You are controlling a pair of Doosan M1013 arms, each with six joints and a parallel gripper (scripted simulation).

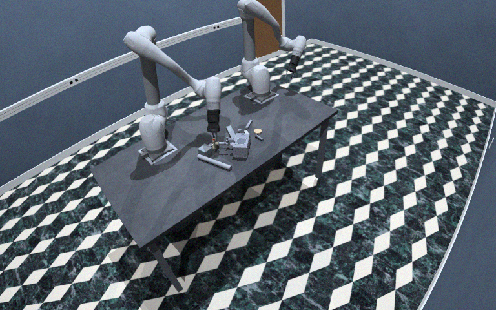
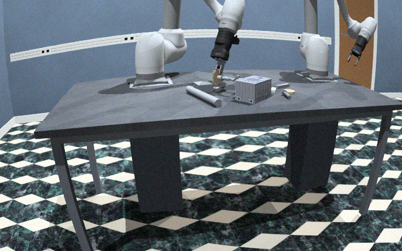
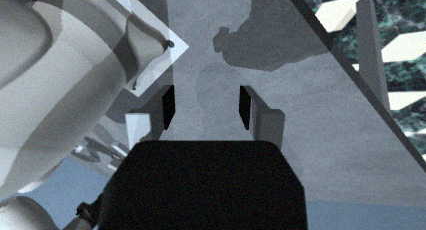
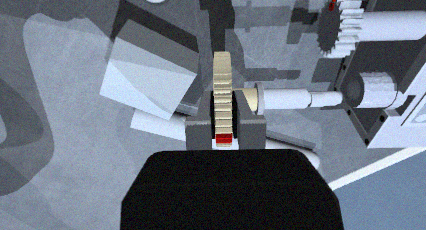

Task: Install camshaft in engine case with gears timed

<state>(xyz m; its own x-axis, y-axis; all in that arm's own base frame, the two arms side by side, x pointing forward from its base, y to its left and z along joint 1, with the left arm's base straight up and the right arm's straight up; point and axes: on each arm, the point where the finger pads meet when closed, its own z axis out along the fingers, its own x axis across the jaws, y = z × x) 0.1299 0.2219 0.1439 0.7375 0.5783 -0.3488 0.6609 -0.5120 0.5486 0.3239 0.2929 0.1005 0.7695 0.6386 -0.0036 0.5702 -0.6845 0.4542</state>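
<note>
The small crank gear is 3 cm ahead of my right hand, 8 cm to the left of it and 4 cm below it. Round my right hand: grey block 4 cm behind, 6 cm to the right, 8 cm below; washer 8 cm behind, 10 cm below; small pin 11 cm ahead, 28 cm to the left, 9 cm below.
</note>
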